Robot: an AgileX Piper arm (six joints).
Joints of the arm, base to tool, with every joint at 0 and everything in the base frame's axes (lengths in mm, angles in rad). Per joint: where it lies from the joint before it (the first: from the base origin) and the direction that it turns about. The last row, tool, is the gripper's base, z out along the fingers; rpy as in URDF.
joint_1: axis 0 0 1 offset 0.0 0.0 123.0
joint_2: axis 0 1 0 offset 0.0 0.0 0.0
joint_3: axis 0 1 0 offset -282.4 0.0 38.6
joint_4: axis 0.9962 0 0.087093 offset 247.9 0.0 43.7
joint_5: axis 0 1 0 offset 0.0 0.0 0.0
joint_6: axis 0.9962 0 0.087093 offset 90.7 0.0 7.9
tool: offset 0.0 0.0 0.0 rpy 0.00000 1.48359 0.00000
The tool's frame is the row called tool.
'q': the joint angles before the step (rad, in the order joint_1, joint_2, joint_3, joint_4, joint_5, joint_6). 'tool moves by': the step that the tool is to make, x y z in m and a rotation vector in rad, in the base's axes. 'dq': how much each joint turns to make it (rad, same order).
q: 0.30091 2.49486 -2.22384 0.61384 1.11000 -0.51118
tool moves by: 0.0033 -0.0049 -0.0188 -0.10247 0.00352 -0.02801
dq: 0.00480 0.02792 -0.00101 -0.11247 -0.02105 0.05288
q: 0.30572 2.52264 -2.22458 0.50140 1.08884 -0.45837
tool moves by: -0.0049 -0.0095 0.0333 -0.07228 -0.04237 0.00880
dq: -0.00273 -0.07257 0.00173 -0.09501 0.04549 0.02835
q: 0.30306 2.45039 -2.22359 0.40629 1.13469 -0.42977
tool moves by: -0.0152 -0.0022 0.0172 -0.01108 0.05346 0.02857
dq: 0.00267 -0.06314 0.04967 0.00088 0.07271 0.00280
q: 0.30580 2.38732 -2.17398 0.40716 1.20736 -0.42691
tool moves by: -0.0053 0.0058 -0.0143 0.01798 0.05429 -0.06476
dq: 0.01201 -0.00392 0.06512 0.02171 -0.04236 0.06297
